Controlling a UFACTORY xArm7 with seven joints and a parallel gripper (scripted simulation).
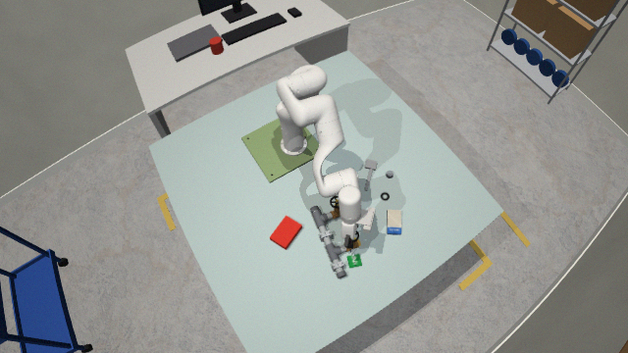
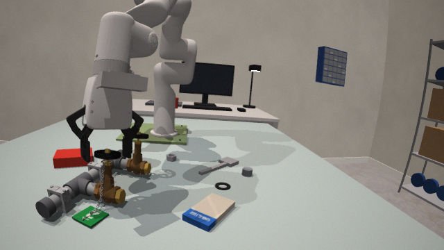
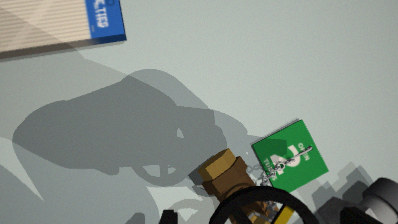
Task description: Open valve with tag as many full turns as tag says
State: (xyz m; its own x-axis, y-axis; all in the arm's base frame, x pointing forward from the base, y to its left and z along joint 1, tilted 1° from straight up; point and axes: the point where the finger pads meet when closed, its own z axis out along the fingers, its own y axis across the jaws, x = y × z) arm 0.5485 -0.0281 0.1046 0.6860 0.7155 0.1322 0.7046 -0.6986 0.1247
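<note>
My hand is 8 cm short of the green tag, 2 cm to the left of it and 10 cm above it. Also, from my hand: box 1 cm ahead, 22 cm to the left, 10 cm below; then nut 28 cm behind, 10 cm to the left, 10 cm below; then red block 17 cm behind, 20 cm to the right, 9 cm below.
</note>
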